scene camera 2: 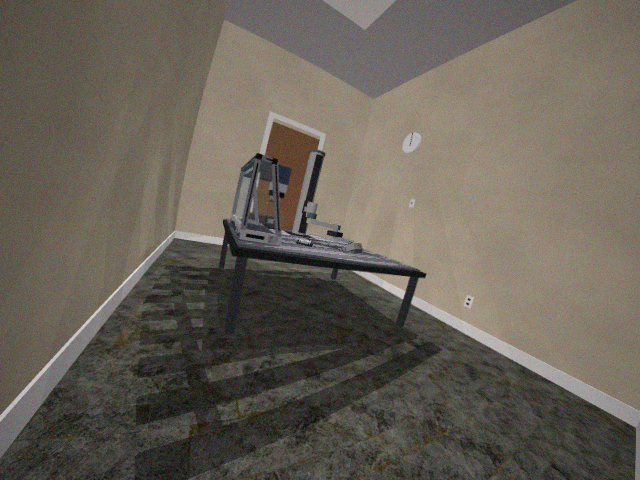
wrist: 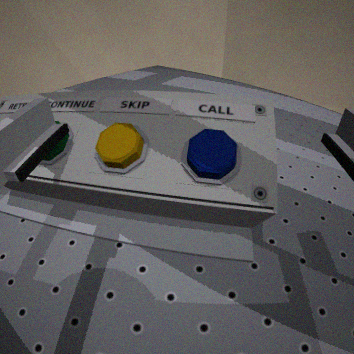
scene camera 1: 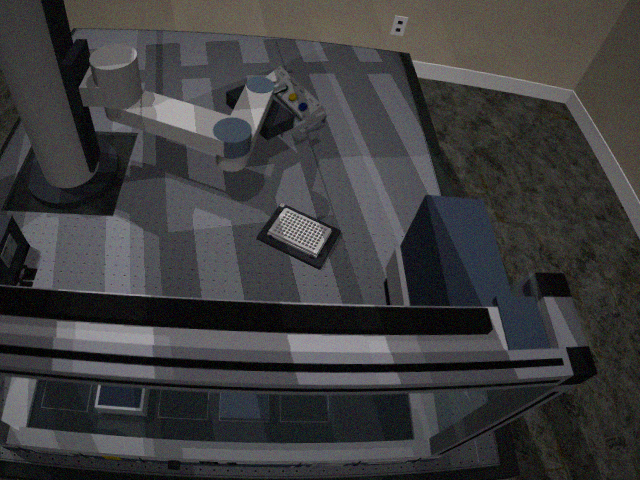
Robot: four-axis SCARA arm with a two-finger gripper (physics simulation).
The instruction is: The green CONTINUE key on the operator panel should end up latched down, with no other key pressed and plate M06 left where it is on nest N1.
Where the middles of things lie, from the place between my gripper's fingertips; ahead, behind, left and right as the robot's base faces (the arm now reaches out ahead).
The blue CALL button (wrist: 211, 153) is 20 mm below my hand and 10 mm to the right of it. The rest, counted from my hand: yellow SKIP button (wrist: 120, 144) 30 mm to the left, 30 mm behind, 20 mm below; white well plate (scene camera 1: 298, 231) 420 mm to the right, 60 mm below, 10 mm behind.
